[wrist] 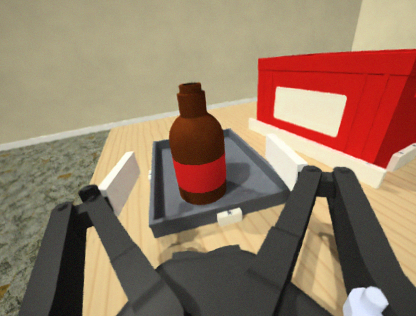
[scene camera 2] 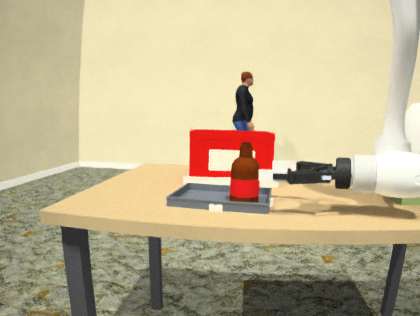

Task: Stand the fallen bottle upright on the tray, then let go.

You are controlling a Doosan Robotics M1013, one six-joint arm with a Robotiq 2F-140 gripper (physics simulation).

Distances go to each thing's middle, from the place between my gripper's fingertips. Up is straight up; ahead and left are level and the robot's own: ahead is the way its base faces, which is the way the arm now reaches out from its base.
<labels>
Right now my hand is 5 cm short of the brown bottle [scene camera 2: 244,185], 1 cm to the left of it and 1 cm above it.
</labels>
